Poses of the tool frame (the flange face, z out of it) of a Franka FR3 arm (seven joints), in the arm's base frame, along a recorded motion.
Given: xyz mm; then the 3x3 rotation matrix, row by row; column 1 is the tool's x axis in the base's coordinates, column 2 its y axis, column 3 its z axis. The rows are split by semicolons.
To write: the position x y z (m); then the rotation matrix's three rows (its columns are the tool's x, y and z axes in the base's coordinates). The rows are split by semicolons. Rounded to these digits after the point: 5 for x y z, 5 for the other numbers.
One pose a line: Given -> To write
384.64, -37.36, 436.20; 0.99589, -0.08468, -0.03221; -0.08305, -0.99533, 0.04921; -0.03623, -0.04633, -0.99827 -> 0.38464, -0.03736, 0.43620; 0.99589, -0.08468, -0.03221; -0.08305, -0.99533, 0.04921; -0.03623, -0.04633, -0.99827
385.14, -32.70, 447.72; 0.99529, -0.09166, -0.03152; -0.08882, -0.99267, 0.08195; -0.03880, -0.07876, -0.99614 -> 0.38514, -0.03270, 0.44772; 0.99529, -0.09166, -0.03152; -0.08882, -0.99267, 0.08195; -0.03880, -0.07876, -0.99614
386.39, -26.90, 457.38; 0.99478, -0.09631, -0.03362; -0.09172, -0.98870, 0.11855; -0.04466, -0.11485, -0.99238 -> 0.38639, -0.02690, 0.45738; 0.99478, -0.09631, -0.03362; -0.09172, -0.98870, 0.11855; -0.04466, -0.11485, -0.99238
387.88, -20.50, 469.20; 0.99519, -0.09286, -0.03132; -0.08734, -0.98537, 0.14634; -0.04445, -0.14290, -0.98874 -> 0.38788, -0.02050, 0.46920; 0.99519, -0.09286, -0.03132; -0.08734, -0.98537, 0.14634; -0.04445, -0.14290, -0.98874
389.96, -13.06, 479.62; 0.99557, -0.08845, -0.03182; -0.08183, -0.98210, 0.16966; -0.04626, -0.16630, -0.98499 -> 0.38996, -0.01306, 0.47962; 0.99557, -0.08845, -0.03182; -0.08183, -0.98210, 0.16966; -0.04626, -0.16630, -0.98499
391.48, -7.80, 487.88; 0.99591, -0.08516, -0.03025; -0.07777, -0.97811, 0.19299; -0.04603, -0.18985, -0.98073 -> 0.39148, -0.00780, 0.48788; 0.99591, -0.08516, -0.03025; -0.07777, -0.97811, 0.19299; -0.04603, -0.18985, -0.98073
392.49, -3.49, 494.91; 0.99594, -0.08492, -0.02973; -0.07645, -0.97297, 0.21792; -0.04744, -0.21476, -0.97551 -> 0.39249, -0.00349, 0.49491; 0.99594, -0.08492, -0.02973; -0.07645, -0.97297, 0.21792; -0.04744, -0.21476, -0.97551
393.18, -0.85, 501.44; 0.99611, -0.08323, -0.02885; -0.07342, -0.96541, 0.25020; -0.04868, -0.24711, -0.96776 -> 0.39318, -0.00085, 0.50144; 0.99611, -0.08323, -0.02885; -0.07342, -0.96541, 0.25020; -0.04868, -0.24711, -0.96776
